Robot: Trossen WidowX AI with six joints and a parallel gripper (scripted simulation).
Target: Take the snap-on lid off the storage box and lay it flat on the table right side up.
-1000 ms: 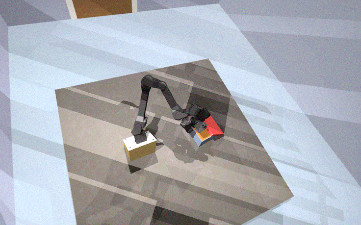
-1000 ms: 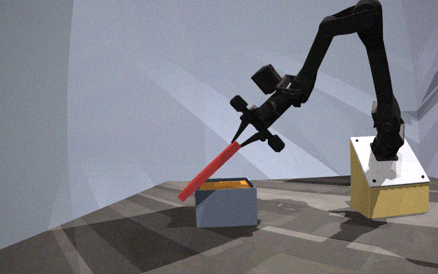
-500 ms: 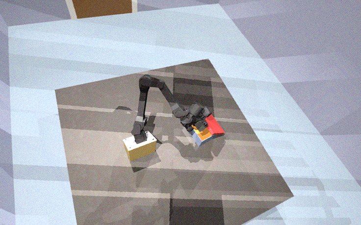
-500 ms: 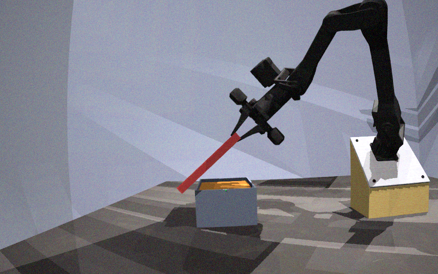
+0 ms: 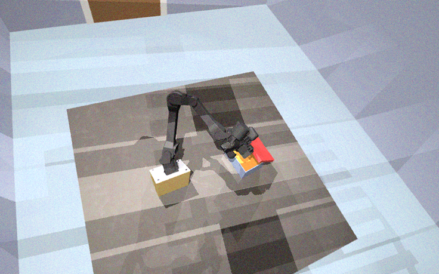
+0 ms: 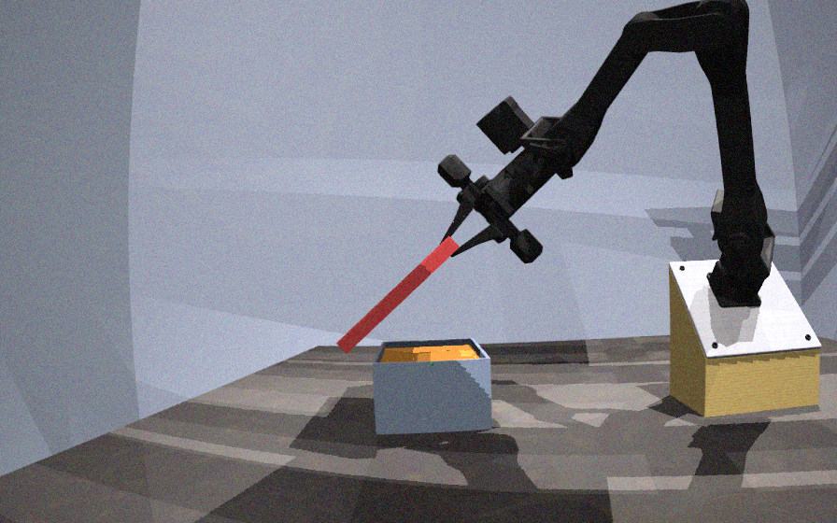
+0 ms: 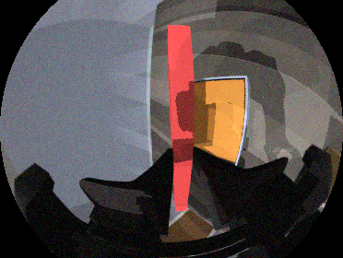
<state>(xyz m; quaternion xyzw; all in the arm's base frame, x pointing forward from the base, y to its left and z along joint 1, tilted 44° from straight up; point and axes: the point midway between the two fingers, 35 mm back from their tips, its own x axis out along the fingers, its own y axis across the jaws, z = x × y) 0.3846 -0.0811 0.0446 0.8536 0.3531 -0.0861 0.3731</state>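
Right now my gripper tip is 6 cm short of the red lid, 5 cm above it and 1 cm to the right of it. The rest, counted from my gripper tip: storage box: 18 cm below, 3 cm ahead.
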